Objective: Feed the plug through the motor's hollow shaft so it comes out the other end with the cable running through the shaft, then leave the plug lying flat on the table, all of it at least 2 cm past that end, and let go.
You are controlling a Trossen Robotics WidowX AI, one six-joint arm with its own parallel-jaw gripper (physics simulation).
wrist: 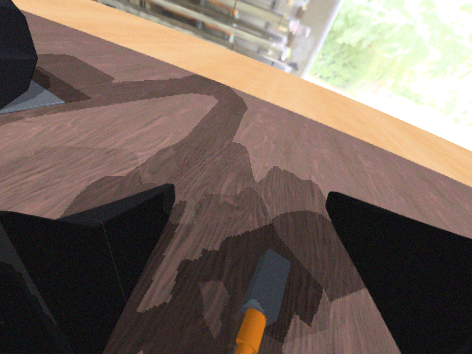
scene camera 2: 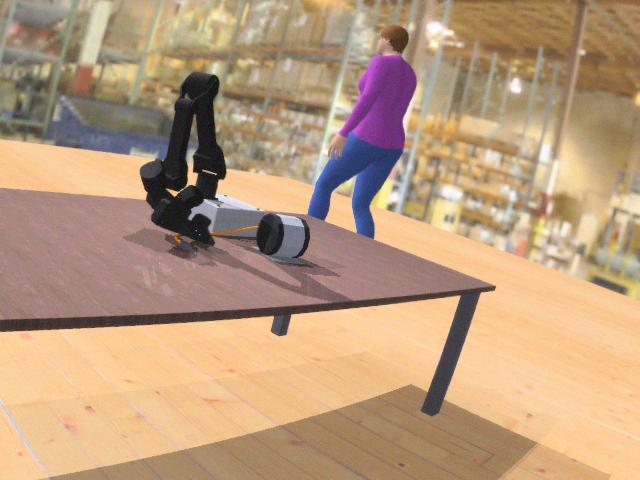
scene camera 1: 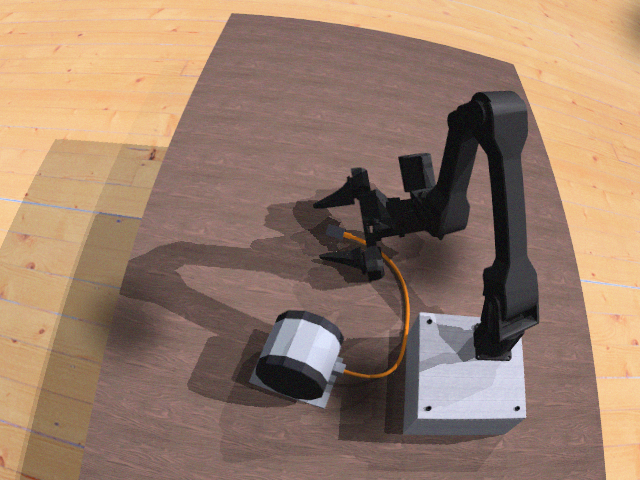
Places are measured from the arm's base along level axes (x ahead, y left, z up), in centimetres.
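Pixels of known places: gripper, fingertip midpoint: (wrist: 251, 195) (scene camera 2: 203, 240) (scene camera 1: 316, 231); arm's base, origin of the base link: (scene camera 1: 492, 342).
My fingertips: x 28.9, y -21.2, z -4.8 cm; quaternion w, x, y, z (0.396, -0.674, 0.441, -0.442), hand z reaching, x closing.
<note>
For each thing: its top centre in the pictures, then the offset to it from my fingertips. Level surfaces: height alone.
- grey plug, middle of its top: (wrist: 272, 279) (scene camera 1: 336, 229) (scene camera 2: 185, 242) dx -3.4, dy -2.3, dz -1.6 cm
- motor, middle of its top: (scene camera 1: 305, 341) (scene camera 2: 287, 216) dx +0.4, dy +25.2, dz +7.3 cm
- brown table, its level: dz -2.9 cm
The grey plug (scene camera 1: 335, 231) (scene camera 2: 185, 245) (wrist: 270, 280) is low at the table, between the spread fingers and touching neither. The orange cable (scene camera 1: 406, 304) (scene camera 2: 235, 230) (wrist: 251, 330) leaves its rear, passes under the gripper and curves to a small grey block on the motor's side. The motor (scene camera 1: 303, 341) (scene camera 2: 294, 236) (wrist: 14, 55), a pale drum with black ends, lies on its side on a thin plate. No shaft opening can be made out. My gripper (scene camera 1: 317, 231) (wrist: 251, 195) is open and empty, low over the table, one finger on each side of the plug.
The arm's pale base box (scene camera 1: 470, 382) (scene camera 2: 235, 217) stands right of the motor in the first scene view, with the cable bending close to its edge. The brown table (scene camera 1: 289, 77) (scene camera 2: 77, 289) carries everything. A person (scene camera 2: 387, 98) stands behind the table in the second scene view.
</note>
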